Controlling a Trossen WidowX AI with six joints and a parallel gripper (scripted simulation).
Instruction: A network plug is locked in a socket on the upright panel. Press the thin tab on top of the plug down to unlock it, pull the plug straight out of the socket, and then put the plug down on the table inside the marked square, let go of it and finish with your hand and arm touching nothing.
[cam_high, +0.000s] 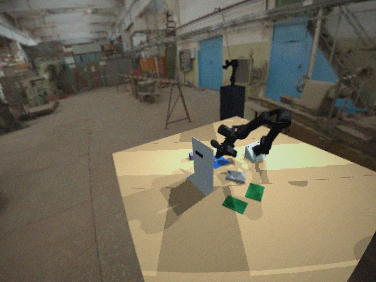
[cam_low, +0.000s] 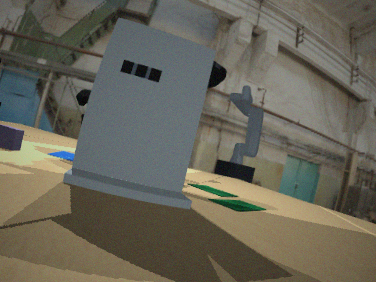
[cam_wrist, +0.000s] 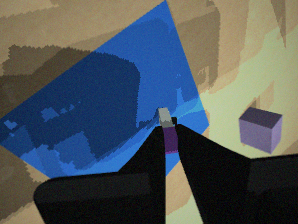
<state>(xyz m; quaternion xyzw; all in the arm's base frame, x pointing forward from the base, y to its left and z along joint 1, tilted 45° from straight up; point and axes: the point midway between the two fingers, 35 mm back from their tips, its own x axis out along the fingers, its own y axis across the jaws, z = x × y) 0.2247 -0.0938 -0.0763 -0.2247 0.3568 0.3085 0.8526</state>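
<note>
Right now my gripper tip is 10 mm past the blue marked square and 20 mm above it. Also, from my gripper tip: network plug: right at my gripper tip; upright grey panel: 190 mm ahead, 90 mm to the left, 90 mm above; grey piece: 10 mm ahead, 190 mm to the left, 10 mm below.
</note>
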